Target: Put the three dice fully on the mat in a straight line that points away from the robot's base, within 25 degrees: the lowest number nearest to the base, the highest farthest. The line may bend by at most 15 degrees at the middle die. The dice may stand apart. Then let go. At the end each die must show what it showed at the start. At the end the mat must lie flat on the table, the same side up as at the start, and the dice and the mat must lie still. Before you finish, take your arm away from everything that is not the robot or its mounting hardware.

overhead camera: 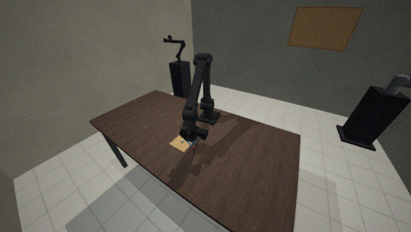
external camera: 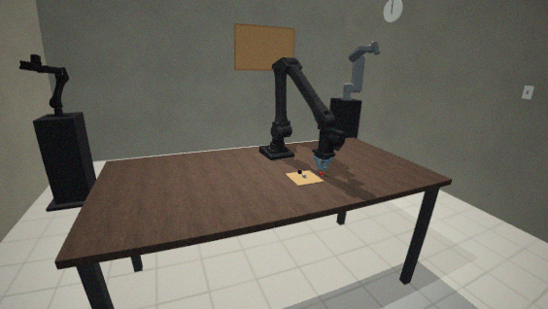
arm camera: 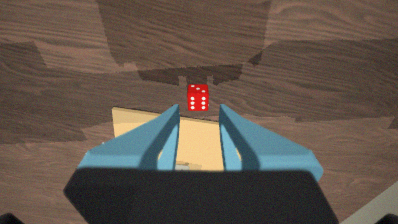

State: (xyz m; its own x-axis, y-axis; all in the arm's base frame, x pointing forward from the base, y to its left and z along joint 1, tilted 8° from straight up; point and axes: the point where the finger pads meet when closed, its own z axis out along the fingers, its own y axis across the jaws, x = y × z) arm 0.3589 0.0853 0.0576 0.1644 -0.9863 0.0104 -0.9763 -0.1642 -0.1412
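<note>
Right now my hand is 30 mm above the red die. Also, from my hand: white die: 100 mm to the right, 20 mm below; black die: 50 mm behind, 100 mm to the right, 20 mm below; tan mat: 100 mm to the right, 30 mm below.
</note>
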